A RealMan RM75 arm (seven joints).
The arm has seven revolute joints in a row. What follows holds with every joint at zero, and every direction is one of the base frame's.
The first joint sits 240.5 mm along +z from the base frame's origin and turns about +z.
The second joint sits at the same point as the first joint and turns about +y.
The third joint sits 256 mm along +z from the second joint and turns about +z.
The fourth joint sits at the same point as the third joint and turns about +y.
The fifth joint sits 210 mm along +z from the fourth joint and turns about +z.
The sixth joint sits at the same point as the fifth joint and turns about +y.
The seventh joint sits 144 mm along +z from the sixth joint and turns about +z.
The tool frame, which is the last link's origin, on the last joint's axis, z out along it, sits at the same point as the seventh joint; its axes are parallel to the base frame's.
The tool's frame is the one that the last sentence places.
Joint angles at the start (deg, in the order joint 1, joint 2, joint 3, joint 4, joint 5, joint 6, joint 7): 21.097, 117.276, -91.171, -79.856, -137.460, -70.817, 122.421
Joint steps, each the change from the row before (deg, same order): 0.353, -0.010, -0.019, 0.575, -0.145, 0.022, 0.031; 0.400, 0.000, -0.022, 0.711, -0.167, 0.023, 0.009; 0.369, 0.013, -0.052, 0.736, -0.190, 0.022, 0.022; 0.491, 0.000, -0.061, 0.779, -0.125, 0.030, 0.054; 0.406, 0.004, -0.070, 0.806, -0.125, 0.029, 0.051
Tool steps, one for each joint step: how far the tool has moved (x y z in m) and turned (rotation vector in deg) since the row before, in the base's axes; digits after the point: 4 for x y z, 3 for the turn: 0.0008, 0.0008, -0.0009, -0.194, -0.248, -0.155; 0.0011, 0.0008, -0.0012, -0.257, -0.295, -0.204; 0.0013, 0.0006, -0.0014, -0.289, -0.319, -0.252; 0.0007, 0.0009, -0.0015, -0.305, -0.272, -0.197; 0.0013, 0.0005, -0.0016, -0.325, -0.282, -0.298
